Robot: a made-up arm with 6 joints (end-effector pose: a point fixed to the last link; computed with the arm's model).
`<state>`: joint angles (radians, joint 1 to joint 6).
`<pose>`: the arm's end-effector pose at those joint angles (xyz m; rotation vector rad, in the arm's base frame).
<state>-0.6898 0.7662 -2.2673 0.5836 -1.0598 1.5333</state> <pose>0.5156 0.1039 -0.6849 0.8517 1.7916 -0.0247</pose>
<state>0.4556 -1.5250 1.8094 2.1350 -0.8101 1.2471</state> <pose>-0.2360 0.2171 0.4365 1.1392 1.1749 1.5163</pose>
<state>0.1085 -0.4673 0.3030 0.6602 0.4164 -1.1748</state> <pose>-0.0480 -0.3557 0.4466 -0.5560 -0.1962 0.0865</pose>
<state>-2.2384 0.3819 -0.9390 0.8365 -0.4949 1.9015</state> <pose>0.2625 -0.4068 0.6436 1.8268 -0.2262 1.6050</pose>
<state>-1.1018 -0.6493 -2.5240 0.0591 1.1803 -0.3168</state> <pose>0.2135 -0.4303 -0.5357 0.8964 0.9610 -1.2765</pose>
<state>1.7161 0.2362 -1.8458 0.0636 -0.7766 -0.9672</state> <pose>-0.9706 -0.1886 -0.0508 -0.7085 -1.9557 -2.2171</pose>
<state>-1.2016 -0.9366 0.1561 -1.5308 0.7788 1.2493</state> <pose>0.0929 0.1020 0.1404 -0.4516 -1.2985 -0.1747</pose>
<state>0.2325 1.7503 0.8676 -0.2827 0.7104 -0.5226</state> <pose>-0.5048 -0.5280 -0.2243 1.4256 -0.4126 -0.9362</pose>
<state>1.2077 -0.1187 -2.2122 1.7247 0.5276 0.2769</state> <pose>-0.7578 -0.2395 0.4946 -0.4617 0.8464 -2.9735</pose>
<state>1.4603 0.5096 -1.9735 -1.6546 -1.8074 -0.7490</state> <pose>-0.2977 0.6702 0.7060 -0.0081 -1.4545 2.1197</pose>
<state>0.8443 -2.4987 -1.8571 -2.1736 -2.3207 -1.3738</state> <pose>-0.6298 -0.4371 0.7900 -2.1849 0.5667 -1.4074</pose>
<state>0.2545 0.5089 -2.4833 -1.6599 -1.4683 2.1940</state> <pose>-0.6326 0.4903 -0.0225 0.0322 2.0565 1.7358</pose>
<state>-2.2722 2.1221 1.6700 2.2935 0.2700 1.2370</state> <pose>0.6329 -0.3368 0.1459 0.9911 -0.8604 -0.7527</pose>
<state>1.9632 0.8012 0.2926 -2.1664 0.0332 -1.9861</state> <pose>0.2481 0.0646 0.1430 1.8000 0.0276 -2.2164</pose>
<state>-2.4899 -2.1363 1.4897 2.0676 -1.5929 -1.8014</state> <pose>0.2247 0.5559 -0.2437 1.1121 0.2017 1.3799</pose>
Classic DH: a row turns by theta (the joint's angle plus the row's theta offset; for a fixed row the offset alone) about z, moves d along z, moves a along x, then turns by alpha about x. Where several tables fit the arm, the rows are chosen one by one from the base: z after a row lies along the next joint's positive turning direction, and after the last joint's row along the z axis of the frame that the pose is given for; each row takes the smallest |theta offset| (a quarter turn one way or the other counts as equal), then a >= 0, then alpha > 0; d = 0 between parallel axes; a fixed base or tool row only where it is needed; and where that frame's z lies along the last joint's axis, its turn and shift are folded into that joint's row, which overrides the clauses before.
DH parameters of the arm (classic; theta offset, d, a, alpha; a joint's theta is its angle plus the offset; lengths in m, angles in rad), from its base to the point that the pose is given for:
base (fixed): 0 0.2 0 -1.5708
joint 1: 1.5708 -0.11 0.22 1.5708
joint 2: 0 -0.36 0.06 1.5708
joint 3: 0 0.04 -0.24 -1.5708
joint 4: -0.2588 0 -0.3517 0
joint 5: -1.312 0 0.28 0
joint 6: 0 0.38 0.11 1.5708
tool (fixed): 1.5708 -0.07 0 0

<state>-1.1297 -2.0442 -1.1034 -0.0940 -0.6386 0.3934</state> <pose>0.1622 -0.0578 0.6332 -1.1296 0.3031 -1.8706</pose>
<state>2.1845 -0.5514 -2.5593 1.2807 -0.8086 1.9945</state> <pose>-0.0335 -0.7660 0.8625 -2.2924 0.5382 -2.0078</pose>
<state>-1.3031 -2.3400 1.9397 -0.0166 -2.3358 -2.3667</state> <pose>0.1756 -0.2953 -1.0084 -1.4692 -0.1699 1.1095</pose>
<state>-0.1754 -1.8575 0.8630 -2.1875 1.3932 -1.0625</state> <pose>-0.2806 0.3066 -0.1481 2.3131 1.0503 0.2030</pose>
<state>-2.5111 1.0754 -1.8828 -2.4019 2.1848 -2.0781</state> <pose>0.6204 0.2307 0.4308 -2.6247 -1.4737 -0.2164</pose>
